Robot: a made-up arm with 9 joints. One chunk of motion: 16 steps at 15 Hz.
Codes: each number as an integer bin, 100 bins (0 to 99) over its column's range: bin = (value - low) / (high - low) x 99, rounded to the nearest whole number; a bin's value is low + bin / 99 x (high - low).
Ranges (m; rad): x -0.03..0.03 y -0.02..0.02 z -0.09..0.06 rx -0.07..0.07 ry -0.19..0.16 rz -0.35..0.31
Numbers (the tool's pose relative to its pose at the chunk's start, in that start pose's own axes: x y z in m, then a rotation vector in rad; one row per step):
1: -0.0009 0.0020 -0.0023 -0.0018 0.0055 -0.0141
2: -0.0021 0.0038 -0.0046 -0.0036 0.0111 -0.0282
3: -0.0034 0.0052 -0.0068 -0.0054 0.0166 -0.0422
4: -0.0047 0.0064 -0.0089 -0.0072 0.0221 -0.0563
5: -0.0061 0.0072 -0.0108 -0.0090 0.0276 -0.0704
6: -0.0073 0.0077 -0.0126 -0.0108 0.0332 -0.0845
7: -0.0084 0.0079 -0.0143 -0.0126 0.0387 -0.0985
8: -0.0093 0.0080 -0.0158 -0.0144 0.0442 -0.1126
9: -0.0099 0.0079 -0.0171 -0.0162 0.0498 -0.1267
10: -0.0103 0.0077 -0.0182 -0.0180 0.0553 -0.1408
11: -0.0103 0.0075 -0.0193 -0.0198 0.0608 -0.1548
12: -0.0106 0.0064 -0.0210 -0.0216 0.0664 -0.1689
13: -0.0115 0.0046 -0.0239 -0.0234 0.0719 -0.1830
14: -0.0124 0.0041 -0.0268 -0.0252 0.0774 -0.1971
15: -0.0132 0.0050 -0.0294 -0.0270 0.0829 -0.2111
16: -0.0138 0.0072 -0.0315 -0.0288 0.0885 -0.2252
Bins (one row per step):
1: 48 54 58 48 55 50
2: 46 59 56 47 57 48
3: 44 62 55 46 58 46
4: 42 65 54 44 60 44
5: 39 67 52 43 62 42
6: 37 69 51 42 63 40
7: 36 69 50 41 65 38
8: 34 69 49 39 66 36
9: 33 69 48 38 68 33
10: 33 69 47 37 69 31
11: 33 68 47 35 71 29
12: 32 65 46 34 73 27
13: 31 61 44 33 74 25
14: 29 60 42 32 76 23
15: 28 62 40 30 77 21
16: 27 67 39 29 79 19

